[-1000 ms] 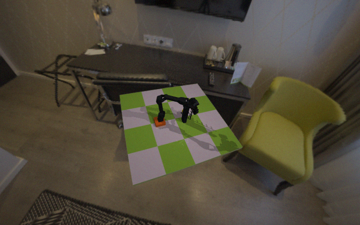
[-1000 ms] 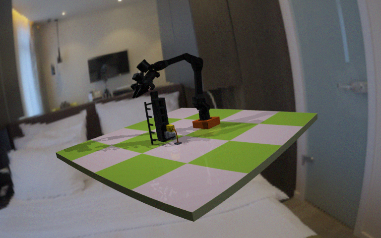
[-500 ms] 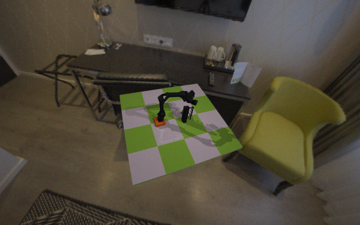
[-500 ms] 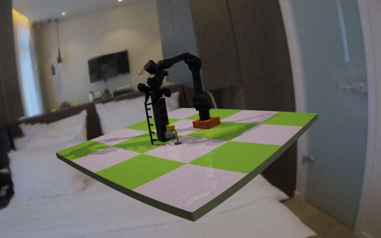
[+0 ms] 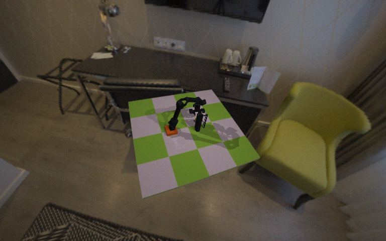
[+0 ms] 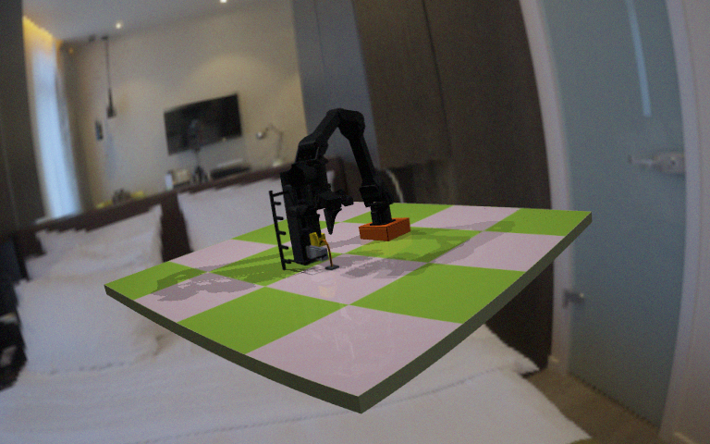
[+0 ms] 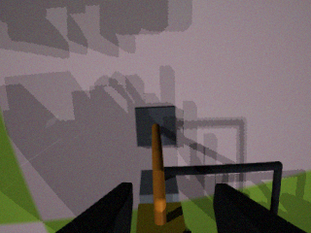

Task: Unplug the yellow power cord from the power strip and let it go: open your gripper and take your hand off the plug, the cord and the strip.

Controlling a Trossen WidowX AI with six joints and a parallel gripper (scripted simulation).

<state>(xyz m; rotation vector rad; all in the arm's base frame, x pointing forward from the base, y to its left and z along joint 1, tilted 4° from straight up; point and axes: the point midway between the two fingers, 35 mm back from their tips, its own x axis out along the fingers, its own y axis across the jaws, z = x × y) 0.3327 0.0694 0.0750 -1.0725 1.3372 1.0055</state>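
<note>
My gripper tip is now 7 cm to the left of the yellow plug, 1 cm past it and 1 cm above it.
</note>
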